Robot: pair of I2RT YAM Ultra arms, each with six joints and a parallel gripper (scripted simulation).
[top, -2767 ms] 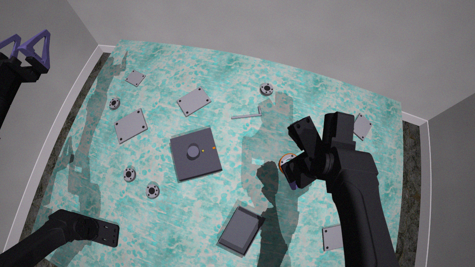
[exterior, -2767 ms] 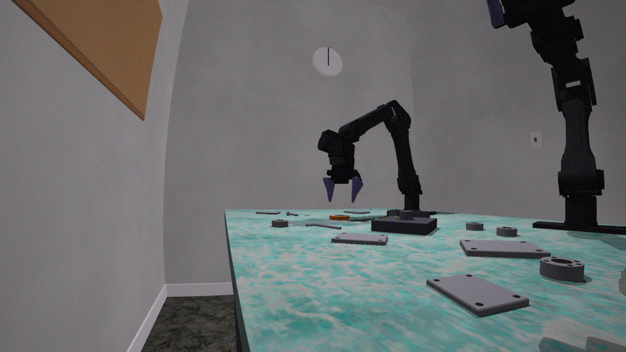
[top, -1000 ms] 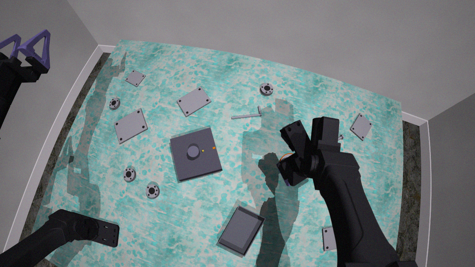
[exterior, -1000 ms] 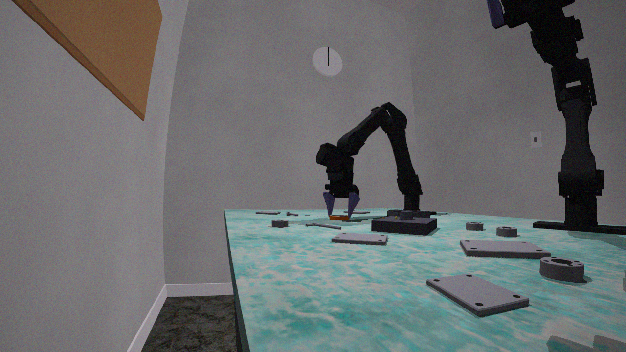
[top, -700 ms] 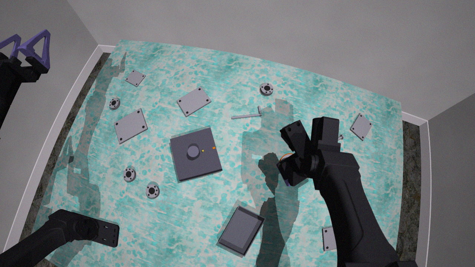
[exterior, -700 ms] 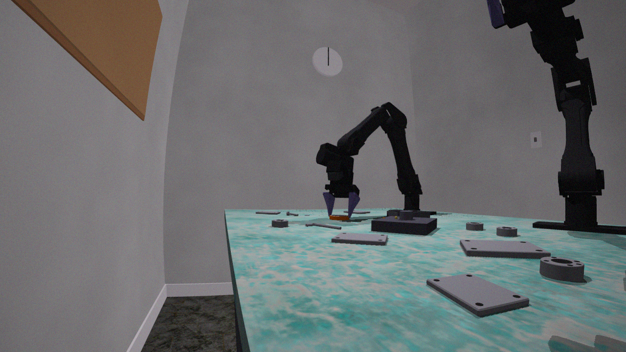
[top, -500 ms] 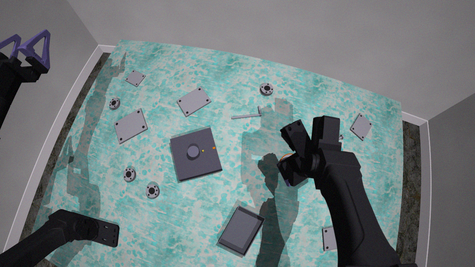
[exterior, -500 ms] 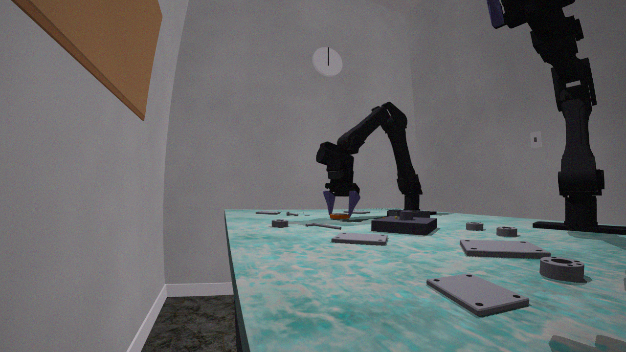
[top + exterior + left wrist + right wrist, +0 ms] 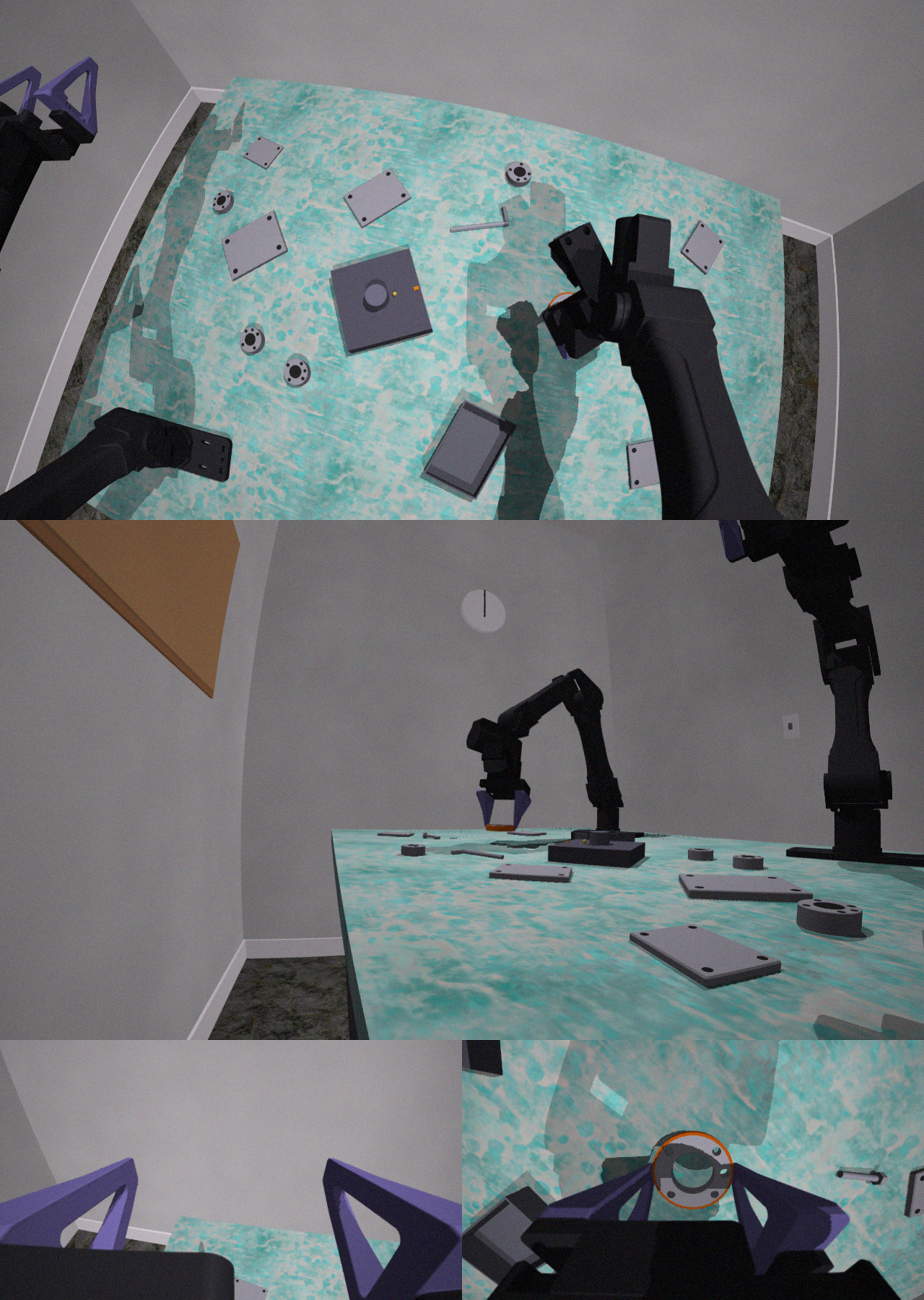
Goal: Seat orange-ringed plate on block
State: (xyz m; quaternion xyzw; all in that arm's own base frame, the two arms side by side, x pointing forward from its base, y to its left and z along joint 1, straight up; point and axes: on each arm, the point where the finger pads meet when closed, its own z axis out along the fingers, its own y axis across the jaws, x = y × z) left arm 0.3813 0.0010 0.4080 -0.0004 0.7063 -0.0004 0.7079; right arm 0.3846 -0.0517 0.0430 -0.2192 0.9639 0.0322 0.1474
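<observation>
Now: right hand 30 mm past the dark block, 240 mm to the right of it and 20 mm above it. The rest, counted from my right hand: l-shaped key (130 mm ahead, 140 mm to the left, 40 mm below); plate (10 mm below); dark tray (220 mm behind, 80 mm to the left, 40 mm below).
</observation>
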